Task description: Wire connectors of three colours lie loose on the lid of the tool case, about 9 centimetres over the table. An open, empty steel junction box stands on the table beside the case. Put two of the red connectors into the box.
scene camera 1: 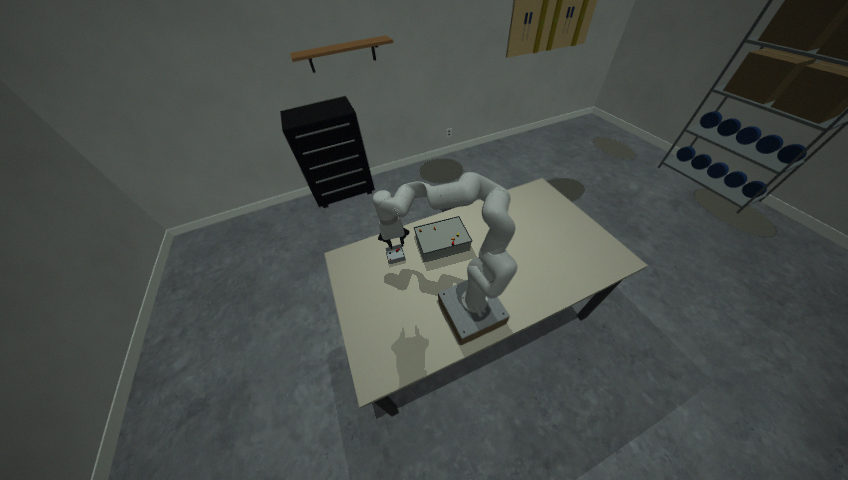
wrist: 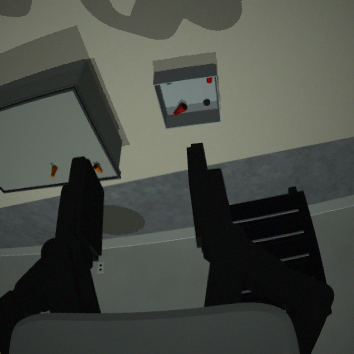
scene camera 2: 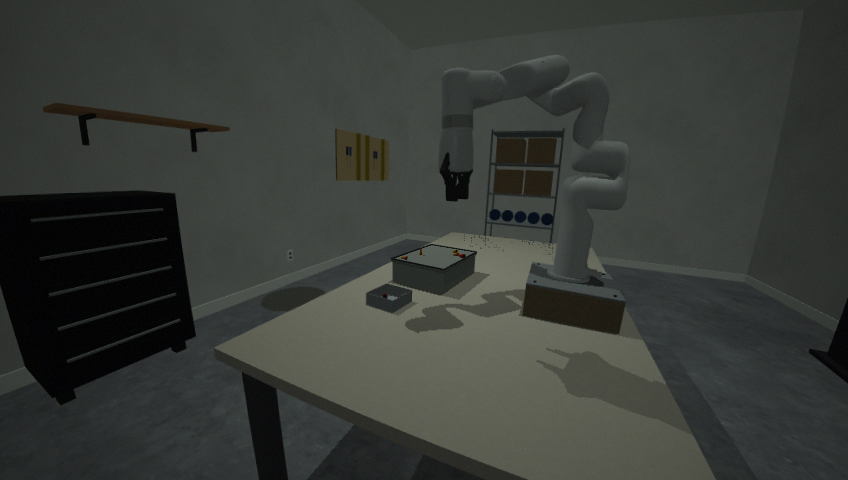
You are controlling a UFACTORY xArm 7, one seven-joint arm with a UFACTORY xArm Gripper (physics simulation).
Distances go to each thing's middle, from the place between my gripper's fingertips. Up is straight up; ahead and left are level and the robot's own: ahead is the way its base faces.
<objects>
The steel junction box (scene camera 2: 397,297) is 21 cm ahead of my hand and 31 cm below it. Also, from my hand: tool case (scene camera 2: 437,270) (20 cm ahead, 30 cm to the right, 29 cm below).
</objects>
